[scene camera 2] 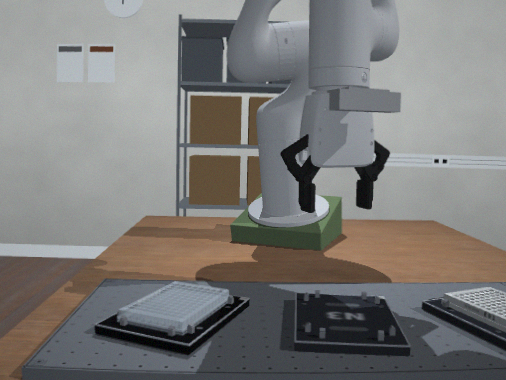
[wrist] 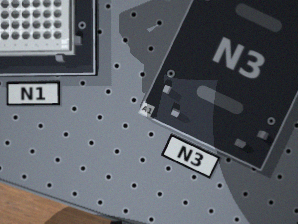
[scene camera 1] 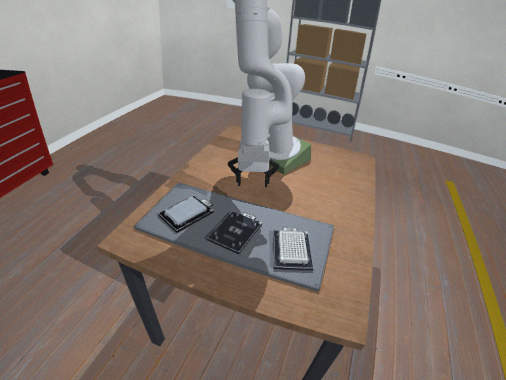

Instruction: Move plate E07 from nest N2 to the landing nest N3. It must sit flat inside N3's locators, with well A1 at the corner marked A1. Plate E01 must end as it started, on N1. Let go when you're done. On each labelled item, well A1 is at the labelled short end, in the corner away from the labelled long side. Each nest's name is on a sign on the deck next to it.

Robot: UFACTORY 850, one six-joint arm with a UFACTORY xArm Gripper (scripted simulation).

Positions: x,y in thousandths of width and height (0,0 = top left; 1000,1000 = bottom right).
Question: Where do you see an N3 sign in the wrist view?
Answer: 599,672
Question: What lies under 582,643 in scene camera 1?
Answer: A white well plate.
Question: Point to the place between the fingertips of my gripper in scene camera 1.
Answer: At 499,486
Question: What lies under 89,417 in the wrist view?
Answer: An N1 sign.
